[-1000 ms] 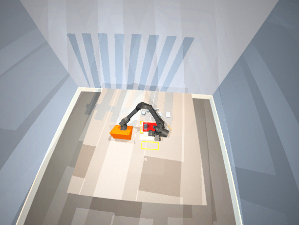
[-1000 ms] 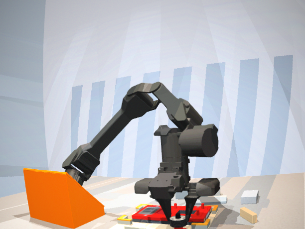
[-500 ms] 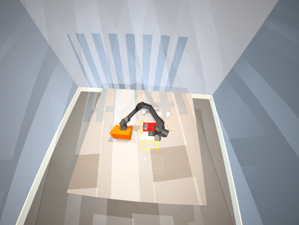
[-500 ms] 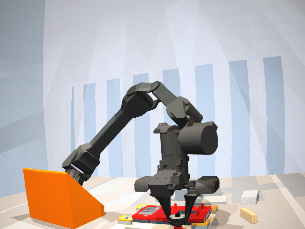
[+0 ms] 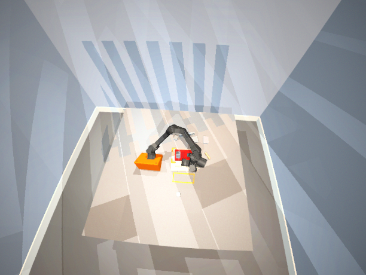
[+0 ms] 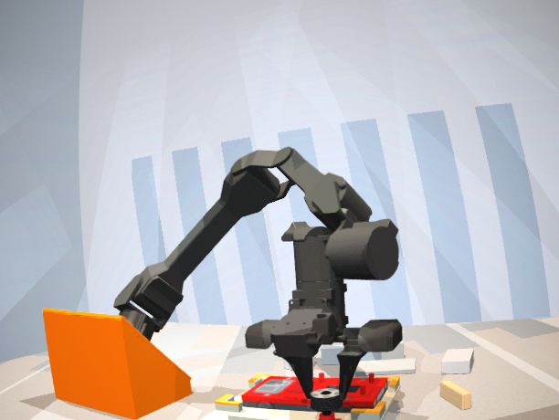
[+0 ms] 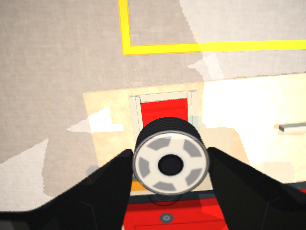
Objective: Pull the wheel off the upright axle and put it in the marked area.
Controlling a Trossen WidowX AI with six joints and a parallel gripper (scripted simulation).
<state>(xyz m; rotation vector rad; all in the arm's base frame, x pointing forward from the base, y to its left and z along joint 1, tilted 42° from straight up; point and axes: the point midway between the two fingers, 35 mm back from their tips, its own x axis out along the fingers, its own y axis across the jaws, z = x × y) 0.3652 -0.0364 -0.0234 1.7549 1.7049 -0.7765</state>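
Now: gripper tip 2 cm above the black axle. Also, from my gripper tip: wooden block (15 cm ahead, 13 cm to the left, 4 cm below); then black wheel (right at my gripper tip).
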